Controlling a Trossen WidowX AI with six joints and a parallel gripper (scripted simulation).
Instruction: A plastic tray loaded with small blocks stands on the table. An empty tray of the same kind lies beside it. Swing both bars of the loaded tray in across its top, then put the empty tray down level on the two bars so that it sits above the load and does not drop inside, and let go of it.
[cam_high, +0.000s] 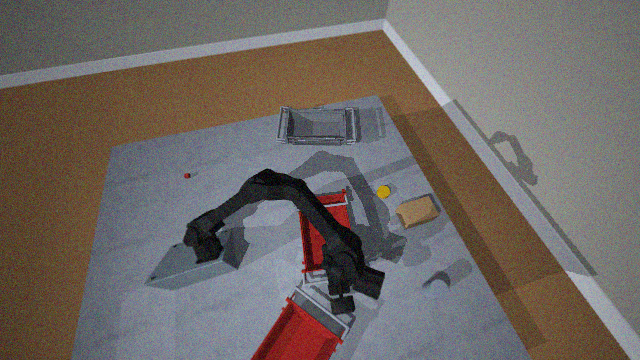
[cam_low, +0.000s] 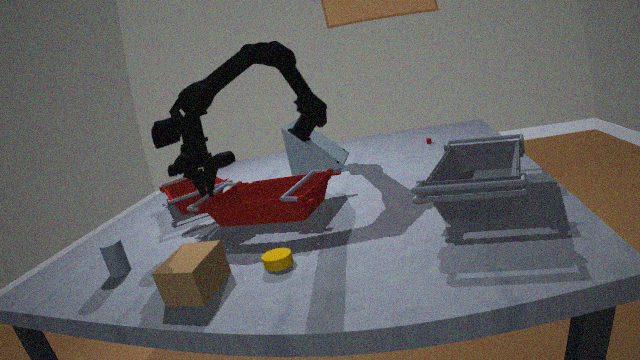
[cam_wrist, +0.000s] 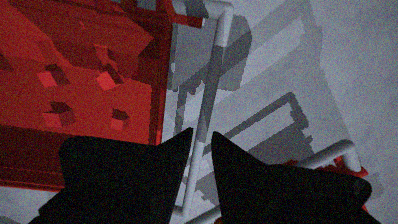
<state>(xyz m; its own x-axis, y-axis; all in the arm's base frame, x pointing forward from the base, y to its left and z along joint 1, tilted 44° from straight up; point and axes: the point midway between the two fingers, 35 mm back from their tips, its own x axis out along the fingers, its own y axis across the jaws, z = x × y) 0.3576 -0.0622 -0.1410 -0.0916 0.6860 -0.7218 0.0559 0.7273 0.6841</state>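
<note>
Right now my gripper tip is 18 cm to the left of the red tray, 18 cm past it and 1 cm above it. Also, from my gripper tip: tan box: 36 cm ahead, 17 cm to the left, 3 cm below; then grey cylinder: 30 cm ahead, 9 cm to the right, 2 cm below; then yellow disc: 28 cm to the left, 27 cm ahead, 5 cm below.
</note>
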